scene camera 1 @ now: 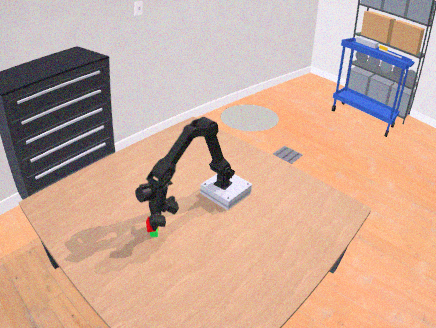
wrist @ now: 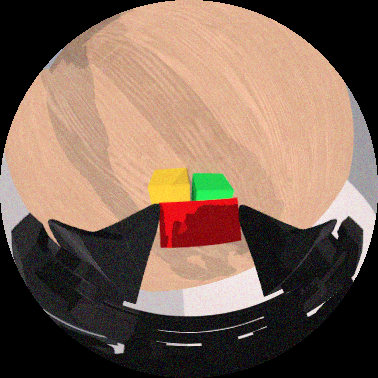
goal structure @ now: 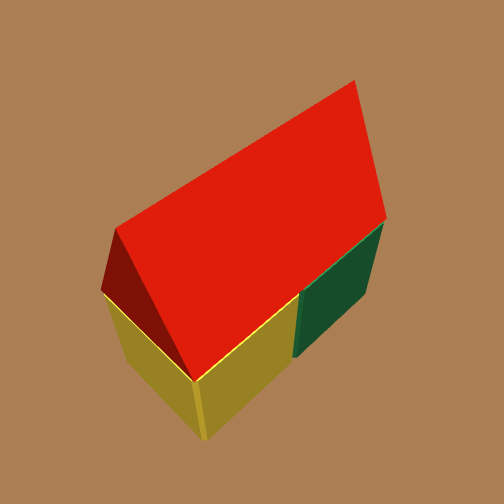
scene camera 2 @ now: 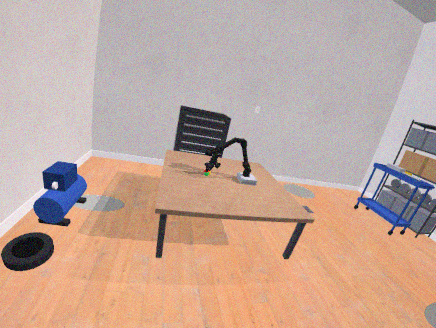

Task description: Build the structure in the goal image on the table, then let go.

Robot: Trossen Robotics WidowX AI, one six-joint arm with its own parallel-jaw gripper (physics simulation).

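Where they show: gripper, between the fingertips: [wrist: 200, 209] [scene camera 2: 208, 171]; arm's base, origin of its link: [scene camera 1: 223, 183] [scene camera 2: 245, 175].
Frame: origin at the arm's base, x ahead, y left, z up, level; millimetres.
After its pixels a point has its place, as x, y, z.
Observation:
My gripper [scene camera 1: 154, 225] @[396, -72, -14] [wrist: 200, 209] @[396, -72, -14] is shut on a red block [scene camera 1: 149, 225] @[423, -71, 5] [wrist: 200, 223] @[401, -78, -6], which spans the space between the two fingertips in the wrist view. A yellow cube [wrist: 170, 186] @[368, -77, -23] and a green cube [scene camera 1: 154, 233] @[418, -52, -34] [scene camera 2: 207, 174] @[403, -47, -40] [wrist: 212, 186] @[395, -55, -28] stand side by side on the table [scene camera 1: 240, 270] @[351, 324, -56] [scene camera 2: 200, 200] @[583, 416, -55] [wrist: 280, 110] @[395, 64, -56], with a narrow gap between them. In the wrist view the red block hides the lower part of both cubes. Whether it touches them is not clear. In scene camera 1 the yellow cube is mostly hidden by the gripper.
The arm's white base plate [scene camera 1: 230, 200] @[71, 88, -7] [scene camera 2: 247, 181] @[22, 95, -21] stands on the table, to the right of the cubes in scene camera 1. A black drawer cabinet [scene camera 1: 60, 60] [scene camera 2: 204, 117] stands behind the table. A blue cart [scene camera 1: 372, 107] [scene camera 2: 382, 210] stands farther off at the right.

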